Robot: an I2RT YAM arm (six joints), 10 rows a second.
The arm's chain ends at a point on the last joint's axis. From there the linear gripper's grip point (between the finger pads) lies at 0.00 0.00 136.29 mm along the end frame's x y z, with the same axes.
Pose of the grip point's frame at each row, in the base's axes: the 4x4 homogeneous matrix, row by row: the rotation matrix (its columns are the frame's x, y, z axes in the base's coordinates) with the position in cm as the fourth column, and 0 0 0 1 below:
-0.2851 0.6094 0.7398 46.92; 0.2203 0.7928 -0.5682 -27.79; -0.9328 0.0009 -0.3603 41.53; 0 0 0 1
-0.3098 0.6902 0.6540 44.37; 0.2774 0.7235 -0.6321 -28.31; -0.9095 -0.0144 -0.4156 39.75; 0 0 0 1
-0.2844 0.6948 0.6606 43.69; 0.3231 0.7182 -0.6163 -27.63; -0.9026 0.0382 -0.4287 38.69; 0 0 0 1
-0.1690 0.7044 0.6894 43.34; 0.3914 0.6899 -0.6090 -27.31; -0.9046 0.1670 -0.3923 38.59; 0 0 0 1
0.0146 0.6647 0.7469 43.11; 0.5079 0.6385 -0.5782 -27.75; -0.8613 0.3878 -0.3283 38.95; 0 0 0 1
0.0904 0.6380 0.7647 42.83; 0.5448 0.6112 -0.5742 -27.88; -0.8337 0.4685 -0.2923 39.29; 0 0 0 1
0.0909 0.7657 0.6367 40.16; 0.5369 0.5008 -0.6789 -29.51; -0.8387 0.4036 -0.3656 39.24; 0 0 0 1
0.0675 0.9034 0.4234 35.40; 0.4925 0.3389 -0.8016 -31.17; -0.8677 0.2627 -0.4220 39.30; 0 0 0 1
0.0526 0.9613 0.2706 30.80; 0.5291 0.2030 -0.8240 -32.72; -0.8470 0.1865 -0.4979 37.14; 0 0 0 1
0.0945 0.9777 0.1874 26.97; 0.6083 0.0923 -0.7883 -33.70; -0.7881 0.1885 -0.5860 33.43; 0 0 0 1
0.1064 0.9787 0.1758 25.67; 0.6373 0.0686 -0.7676 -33.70; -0.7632 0.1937 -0.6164 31.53; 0 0 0 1
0.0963 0.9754 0.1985 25.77; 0.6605 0.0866 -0.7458 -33.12; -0.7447 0.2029 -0.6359 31.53; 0 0 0 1
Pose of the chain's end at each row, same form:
-0.2851 0.6094 0.7398 36.84; 0.2203 0.7928 -0.5682 -20.05; -0.9328 0.0009 -0.3603 46.44; 0 0 0 1
-0.3098 0.6902 0.6540 35.46; 0.2774 0.7235 -0.6321 -19.70; -0.9095 -0.0144 -0.4156 45.41; 0 0 0 1
-0.2844 0.6948 0.6606 34.69; 0.3231 0.7182 -0.6163 -19.23; -0.9026 0.0382 -0.4287 44.53; 0 0 0 1
-0.1690 0.7044 0.6894 33.94; 0.3914 0.6899 -0.6090 -19.01; -0.9046 0.1670 -0.3923 43.94; 0 0 0 1
0.0146 0.6647 0.7469 32.93; 0.5079 0.6385 -0.5782 -19.87; -0.8613 0.3878 -0.3283 43.42; 0 0 0 1
0.0904 0.6380 0.7647 32.41; 0.5448 0.6112 -0.5742 -20.05; -0.8337 0.4685 -0.2923 43.27; 0 0 0 1
0.0909 0.7657 0.6367 31.48; 0.5369 0.5008 -0.6789 -20.26; -0.8387 0.4036 -0.3656 44.22; 0 0 0 1
0.0675 0.9034 0.4234 29.63; 0.4925 0.3389 -0.8016 -20.24; -0.8677 0.2627 -0.4220 45.05; 0 0 0 1
0.0526 0.9613 0.2706 27.11; 0.5291 0.2030 -0.8240 -21.49; -0.8470 0.1865 -0.4979 43.93; 0 0 0 1
0.0945 0.9777 0.1874 24.42; 0.6083 0.0923 -0.7883 -22.96; -0.7881 0.1885 -0.5860 41.42; 0 0 0 1
0.1064 0.9787 0.1758 23.27; 0.6373 0.0686 -0.7676 -23.24; -0.7632 0.1937 -0.6164 39.93; 0 0 0 1
0.0963 0.9754 0.1985 23.06; 0.6605 0.0866 -0.7458 -22.96; -0.7447 0.2029 -0.6359 40.20; 0 0 0 1

